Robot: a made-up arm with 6 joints.
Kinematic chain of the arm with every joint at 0, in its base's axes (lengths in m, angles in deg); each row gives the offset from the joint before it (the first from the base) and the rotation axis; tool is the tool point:
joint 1: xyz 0 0 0.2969 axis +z
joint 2: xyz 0 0 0 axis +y
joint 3: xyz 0 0 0.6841 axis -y
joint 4: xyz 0 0 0 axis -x
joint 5: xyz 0.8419 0 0 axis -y
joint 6: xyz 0 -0.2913 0 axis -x
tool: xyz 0 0 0
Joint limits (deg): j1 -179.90..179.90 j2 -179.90..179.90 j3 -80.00..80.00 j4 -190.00..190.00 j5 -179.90..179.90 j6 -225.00..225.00
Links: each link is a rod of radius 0.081 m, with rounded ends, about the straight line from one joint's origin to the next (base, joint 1, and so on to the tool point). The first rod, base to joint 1, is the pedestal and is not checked.
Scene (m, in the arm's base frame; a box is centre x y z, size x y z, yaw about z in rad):
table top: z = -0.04
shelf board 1: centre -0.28 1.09 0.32 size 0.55 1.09 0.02 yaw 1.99
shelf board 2: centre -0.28 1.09 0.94 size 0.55 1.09 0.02 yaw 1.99
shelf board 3: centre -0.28 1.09 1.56 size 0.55 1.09 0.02 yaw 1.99
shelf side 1: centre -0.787 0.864 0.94 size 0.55 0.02 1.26 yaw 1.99
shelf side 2: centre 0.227 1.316 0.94 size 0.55 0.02 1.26 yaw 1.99
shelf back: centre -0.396 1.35 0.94 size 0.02 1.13 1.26 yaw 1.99
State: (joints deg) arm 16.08 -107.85 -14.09 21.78 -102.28 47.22
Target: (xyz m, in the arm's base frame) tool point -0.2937 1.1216 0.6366
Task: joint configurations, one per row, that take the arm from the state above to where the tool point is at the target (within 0.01 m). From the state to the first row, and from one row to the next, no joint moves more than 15 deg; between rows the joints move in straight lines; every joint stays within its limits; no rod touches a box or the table.
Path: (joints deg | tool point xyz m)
1: 24.95 -94.73 -16.27 27.39 -104.97 49.65 | -0.4754 -0.5064 1.0922
2: 33.82 -81.61 -18.45 33.01 -107.66 52.08 | -0.2281 -0.4469 1.2196
3: 42.69 -68.49 -20.63 38.62 -110.34 54.51 | 0.0026 -0.3072 1.2940
4: 51.56 -55.37 -22.82 44.24 -113.03 56.95 | 0.1867 -0.1004 1.3099
5: 60.43 -42.24 -25.00 49.85 -115.72 59.38 | 0.3007 0.1493 1.2655
6: 69.30 -29.12 -27.18 55.47 -118.41 61.81 | 0.3313 0.4097 1.1629
7: 78.17 -16.00 -29.36 61.08 -121.09 64.24 | 0.2792 0.6459 1.0080
8: 87.04 -2.88 -31.54 66.70 -123.78 66.67 | 0.1581 0.8256 0.8111
9: 96.35 7.26 -22.38 59.36 -116.61 60.19 | 0.0433 0.9528 0.7770
10: 105.65 17.41 -13.22 52.03 -109.45 53.70 | -0.1096 1.0557 0.7183
11: 114.96 27.55 -4.06 44.69 -102.28 47.22 | -0.2936 1.1216 0.6366

